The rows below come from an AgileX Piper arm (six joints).
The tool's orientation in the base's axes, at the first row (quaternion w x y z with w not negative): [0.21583 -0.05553 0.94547 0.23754]
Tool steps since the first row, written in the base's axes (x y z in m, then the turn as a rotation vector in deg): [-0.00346 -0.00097 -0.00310 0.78 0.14 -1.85]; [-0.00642 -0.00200 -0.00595 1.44 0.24 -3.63]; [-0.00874 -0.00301 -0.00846 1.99 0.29 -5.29]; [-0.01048 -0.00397 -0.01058 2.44 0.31 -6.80]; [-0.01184 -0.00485 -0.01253 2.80 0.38 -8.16]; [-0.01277 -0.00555 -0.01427 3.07 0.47 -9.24]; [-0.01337 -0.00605 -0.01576 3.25 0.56 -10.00]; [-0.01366 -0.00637 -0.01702 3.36 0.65 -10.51]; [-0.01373 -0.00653 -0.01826 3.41 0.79 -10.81]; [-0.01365 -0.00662 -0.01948 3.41 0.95 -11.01]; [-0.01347 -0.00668 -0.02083 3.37 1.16 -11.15]
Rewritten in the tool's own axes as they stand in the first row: [0.00447 -0.00145 0.00068 0.10 -0.83 1.83]; [0.00837 -0.00296 0.00133 0.28 -1.63 3.55]; [0.01156 -0.00444 0.00196 0.51 -2.41 5.10]; [0.01405 -0.00582 0.00252 0.76 -3.12 6.48]; [0.01612 -0.00714 0.00313 1.02 -3.72 7.73]; [0.01772 -0.00831 0.00383 1.25 -4.15 8.73]; [0.01890 -0.00926 0.00455 1.42 -4.43 9.45]; [0.01971 -0.01001 0.00529 1.54 -4.59 9.93]; [0.02032 -0.01067 0.00617 1.62 -4.61 10.26]; [0.02077 -0.01128 0.00712 1.71 -4.55 10.49]; [0.02120 -0.01195 0.00824 1.81 -4.42 10.69]
